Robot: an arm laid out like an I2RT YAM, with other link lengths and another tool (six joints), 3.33 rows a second.
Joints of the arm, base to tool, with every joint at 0 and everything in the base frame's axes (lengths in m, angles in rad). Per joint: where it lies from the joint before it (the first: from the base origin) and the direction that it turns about. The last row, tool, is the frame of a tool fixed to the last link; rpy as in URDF.
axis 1: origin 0 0 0.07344 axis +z
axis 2: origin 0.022 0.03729 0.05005 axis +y
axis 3: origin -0.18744 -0.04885 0 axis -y
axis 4: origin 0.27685 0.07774 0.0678 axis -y
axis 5: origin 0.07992 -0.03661 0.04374 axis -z
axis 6: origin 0.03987 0 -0.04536 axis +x
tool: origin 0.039 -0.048 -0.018 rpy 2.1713 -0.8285 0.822
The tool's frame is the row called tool.
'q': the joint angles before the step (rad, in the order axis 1, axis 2, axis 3, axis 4, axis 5, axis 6). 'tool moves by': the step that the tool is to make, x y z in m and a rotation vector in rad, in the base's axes. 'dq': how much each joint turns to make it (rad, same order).
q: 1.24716, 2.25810, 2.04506, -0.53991, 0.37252, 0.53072
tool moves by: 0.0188, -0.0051, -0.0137, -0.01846, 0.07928, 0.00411
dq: -0.05056, 0.04140, 0.03656, -0.04317, -0.08677, 0.01090
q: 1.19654, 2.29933, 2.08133, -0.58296, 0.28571, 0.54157
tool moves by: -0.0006, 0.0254, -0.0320, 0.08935, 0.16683, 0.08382
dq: -0.01373, 0.12886, 0.10291, 0.03533, -0.20272, 0.06283
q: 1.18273, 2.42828, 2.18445, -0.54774, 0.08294, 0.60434
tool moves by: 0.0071, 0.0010, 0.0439, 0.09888, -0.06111, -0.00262
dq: -0.00914, -0.08999, -0.01647, 0.04280, 0.00763, -0.01825
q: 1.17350, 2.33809, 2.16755, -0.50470, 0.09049, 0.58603
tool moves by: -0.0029, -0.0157, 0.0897, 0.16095, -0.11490, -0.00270
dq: 0.00000, -0.22109, -0.07221, 0.04767, 0.02605, -0.03527
